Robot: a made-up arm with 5 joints. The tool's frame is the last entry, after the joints. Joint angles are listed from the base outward.
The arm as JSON. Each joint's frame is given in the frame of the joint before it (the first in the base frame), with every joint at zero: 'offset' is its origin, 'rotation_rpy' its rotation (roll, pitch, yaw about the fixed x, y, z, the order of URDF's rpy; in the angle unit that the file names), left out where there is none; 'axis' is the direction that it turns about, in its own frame. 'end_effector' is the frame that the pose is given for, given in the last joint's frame.
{
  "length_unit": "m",
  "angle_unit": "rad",
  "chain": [
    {
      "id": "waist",
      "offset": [
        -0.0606,
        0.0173,
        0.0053
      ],
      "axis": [
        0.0,
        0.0,
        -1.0
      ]
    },
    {
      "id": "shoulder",
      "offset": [
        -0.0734,
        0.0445,
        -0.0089
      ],
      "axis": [
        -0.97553,
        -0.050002,
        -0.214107
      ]
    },
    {
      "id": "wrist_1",
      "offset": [
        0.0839,
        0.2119,
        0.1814
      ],
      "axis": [
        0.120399,
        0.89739,
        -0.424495
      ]
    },
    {
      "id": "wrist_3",
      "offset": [
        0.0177,
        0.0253,
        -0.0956
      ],
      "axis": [
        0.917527,
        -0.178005,
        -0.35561
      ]
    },
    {
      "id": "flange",
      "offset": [
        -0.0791,
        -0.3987,
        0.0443
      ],
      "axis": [
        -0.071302,
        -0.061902,
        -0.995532
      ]
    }
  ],
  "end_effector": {
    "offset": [
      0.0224,
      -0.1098,
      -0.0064
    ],
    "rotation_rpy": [
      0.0,
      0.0,
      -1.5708
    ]
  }
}
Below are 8 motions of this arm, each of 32 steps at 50 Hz.
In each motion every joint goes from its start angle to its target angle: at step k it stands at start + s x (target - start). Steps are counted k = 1, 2, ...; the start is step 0. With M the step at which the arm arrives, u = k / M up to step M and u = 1 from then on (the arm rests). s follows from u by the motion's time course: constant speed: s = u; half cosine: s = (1 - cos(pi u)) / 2; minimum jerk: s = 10 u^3 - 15 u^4 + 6 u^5.
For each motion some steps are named. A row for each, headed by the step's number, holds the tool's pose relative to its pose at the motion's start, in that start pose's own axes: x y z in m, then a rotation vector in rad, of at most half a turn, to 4 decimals.
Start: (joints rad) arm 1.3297 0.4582 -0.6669 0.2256 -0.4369
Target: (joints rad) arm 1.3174 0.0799 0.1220 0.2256 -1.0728
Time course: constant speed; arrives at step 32
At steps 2, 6, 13, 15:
2: -0.0079 -0.0135 -0.0067 -0.0213 0.0396 0.0022
6: -0.0257 -0.0391 -0.0191 -0.0603 0.1234 0.0092
13: -0.0627 -0.0795 -0.0362 -0.1159 0.2827 0.0293
15: -0.0743 -0.0900 -0.0398 -0.1286 0.3309 0.0368

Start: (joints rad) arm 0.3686 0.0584 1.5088 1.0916 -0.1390
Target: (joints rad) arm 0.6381 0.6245 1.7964 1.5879 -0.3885
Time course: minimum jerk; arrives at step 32
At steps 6, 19, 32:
6: -0.0088 -0.0139 -0.0285 0.0319 0.0351 -0.0211
19: -0.2263 -0.0761 -0.3899 0.4977 0.4524 -0.2792
32: -0.3921 -0.0093 -0.5419 0.7859 0.6362 -0.4117

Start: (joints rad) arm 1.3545 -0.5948 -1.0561 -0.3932 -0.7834
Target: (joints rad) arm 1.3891 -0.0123 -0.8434 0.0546 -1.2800
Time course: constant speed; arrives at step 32
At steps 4, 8, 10, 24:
4: -0.0082 0.0213 -0.0140 -0.0227 0.0279 0.0871
8: -0.0181 0.0401 -0.0287 -0.0462 0.0573 0.1710
10: -0.0236 0.0486 -0.0361 -0.0582 0.0724 0.2117
24: -0.0708 0.0884 -0.0892 -0.1445 0.1856 0.4721

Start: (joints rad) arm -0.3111 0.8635 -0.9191 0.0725 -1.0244
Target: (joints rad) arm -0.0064 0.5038 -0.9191 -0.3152 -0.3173
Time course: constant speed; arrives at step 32
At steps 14, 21, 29, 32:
14: 0.0077 -0.0655 0.0329 -0.0940 0.0062 -0.4055
21: 0.0056 -0.0970 0.0523 -0.1492 -0.0032 -0.6065
29: -0.0013 -0.1302 0.0772 -0.2185 -0.0252 -0.8338
32: -0.0049 -0.1416 0.0872 -0.2461 -0.0368 -0.9182

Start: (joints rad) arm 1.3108 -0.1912 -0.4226 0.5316 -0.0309
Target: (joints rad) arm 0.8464 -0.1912 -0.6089 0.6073 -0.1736
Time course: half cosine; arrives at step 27
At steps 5, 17, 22, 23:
5: -0.0013 0.0122 -0.0085 -0.0121 0.0237 0.0486
17: -0.0379 0.0922 -0.0802 -0.0981 0.2211 0.4036
22: -0.0618 0.1137 -0.1076 -0.1267 0.3002 0.5258
23: -0.0653 0.1162 -0.1112 -0.1304 0.3111 0.5417

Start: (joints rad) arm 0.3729 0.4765 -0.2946 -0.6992 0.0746
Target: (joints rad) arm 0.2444 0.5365 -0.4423 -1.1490 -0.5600
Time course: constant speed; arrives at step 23
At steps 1, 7, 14, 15, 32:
1: -0.0020 0.0057 0.0114 0.0064 -0.0206 0.0353
7: -0.0223 0.0347 0.0806 0.0314 -0.1503 0.2414
14: -0.0627 0.0562 0.1588 0.0296 -0.3124 0.4681
15: -0.0697 0.0581 0.1695 0.0266 -0.3364 0.4991
32: -0.1362 0.0637 0.2476 -0.0245 -0.5320 0.7318

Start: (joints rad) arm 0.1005 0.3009 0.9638 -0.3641 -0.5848
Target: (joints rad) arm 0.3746 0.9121 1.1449 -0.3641 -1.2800
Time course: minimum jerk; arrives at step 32
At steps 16, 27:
16: -0.1010 0.0100 -0.0033 -0.0856 0.1391 -0.0230
27: -0.1878 0.0548 0.0022 -0.1247 0.3063 -0.0449

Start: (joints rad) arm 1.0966 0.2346 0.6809 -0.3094 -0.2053
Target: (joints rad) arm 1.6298 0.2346 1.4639 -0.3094 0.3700
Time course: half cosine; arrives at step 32
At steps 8, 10, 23, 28, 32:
8: -0.0098 -0.0305 -0.0145 -0.1198 0.0911 -0.1560
10: -0.0170 -0.0463 -0.0200 -0.1846 0.1362 -0.2346
23: -0.1068 -0.1497 -0.0068 -0.7682 0.4411 -0.7742
28: -0.1309 -0.1648 0.0109 -0.9310 0.5013 -0.8765
32: -0.1370 -0.1680 0.0163 -0.9752 0.5162 -0.9009

